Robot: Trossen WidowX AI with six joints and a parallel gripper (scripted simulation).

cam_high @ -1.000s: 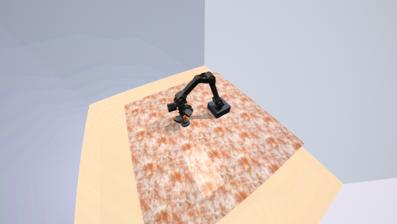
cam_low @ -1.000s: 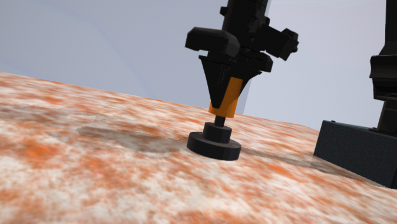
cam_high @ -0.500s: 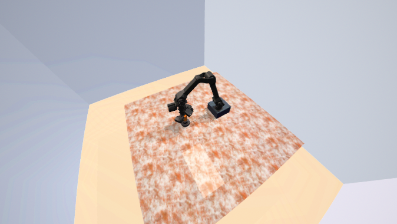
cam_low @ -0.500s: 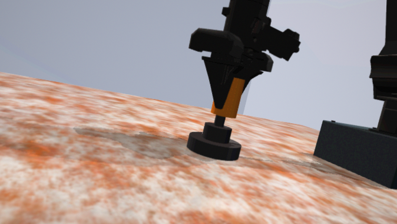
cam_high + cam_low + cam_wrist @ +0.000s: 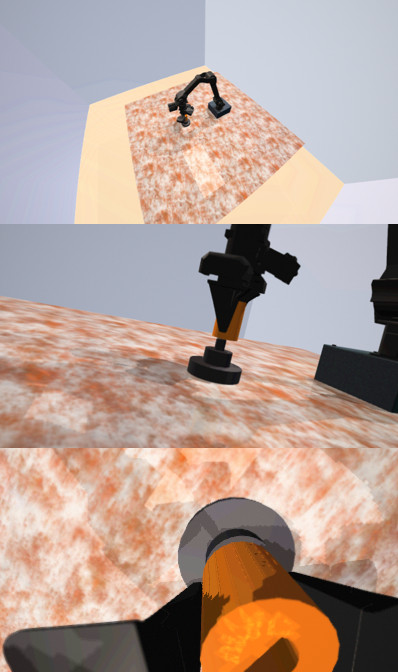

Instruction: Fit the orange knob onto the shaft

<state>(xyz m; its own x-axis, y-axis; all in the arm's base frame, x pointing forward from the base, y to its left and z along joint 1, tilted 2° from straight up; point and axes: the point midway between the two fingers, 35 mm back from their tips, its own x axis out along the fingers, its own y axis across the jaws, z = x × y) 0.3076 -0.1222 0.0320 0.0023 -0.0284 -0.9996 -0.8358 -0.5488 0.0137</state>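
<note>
My gripper tip is now 20 mm below the orange knob. Also, from my gripper tip: pedestal 40 mm below.
</note>
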